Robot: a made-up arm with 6 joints.
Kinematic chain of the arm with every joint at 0, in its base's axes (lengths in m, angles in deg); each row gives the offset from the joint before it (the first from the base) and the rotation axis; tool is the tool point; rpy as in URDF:
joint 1: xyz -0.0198 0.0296 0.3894 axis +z
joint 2: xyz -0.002 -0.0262 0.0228 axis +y
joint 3: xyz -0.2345 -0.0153 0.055 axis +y
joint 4: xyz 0.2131 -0.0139 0.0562 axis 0.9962 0 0.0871
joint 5: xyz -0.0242 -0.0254 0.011 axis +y
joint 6: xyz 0.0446 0.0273 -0.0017 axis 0.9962 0 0.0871
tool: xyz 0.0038 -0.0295 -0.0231 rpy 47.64 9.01 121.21
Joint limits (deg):
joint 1: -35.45..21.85
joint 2: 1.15..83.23
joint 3: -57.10..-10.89
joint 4: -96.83..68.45
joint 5: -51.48..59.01
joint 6: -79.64..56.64
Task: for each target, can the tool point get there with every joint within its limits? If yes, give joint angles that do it. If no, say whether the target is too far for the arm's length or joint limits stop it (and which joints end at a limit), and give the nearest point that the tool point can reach.
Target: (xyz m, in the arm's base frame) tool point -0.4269 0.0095 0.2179
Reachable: no: joint limits stop it (at a limit: joint 1, joint 2, joint 3, joint 5) | nearest point -0.1180 -0.0046 0.5164 | short by 0.430 m
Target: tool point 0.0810 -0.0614 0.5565
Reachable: yes | joints -13.18 50.38 -26.14 11.72 1.77 23.24
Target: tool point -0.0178 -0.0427 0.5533
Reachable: yes | joints -26.69 18.22 -14.68 38.79 -3.80 8.08
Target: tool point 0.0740 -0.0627 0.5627
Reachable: yes | joints -0.45 44.57 -19.36 -12.62 50.49 -59.54
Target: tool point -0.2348 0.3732 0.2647
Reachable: no: joint limits stop it (at a limit: joint 1, joint 2, joint 3, joint 5) | nearest point -0.0816 0.0488 0.5214 | short by 0.441 m
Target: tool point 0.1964 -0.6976 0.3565
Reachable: no: too far | nearest point 0.1197 -0.1938 0.5392 | short by 0.541 m
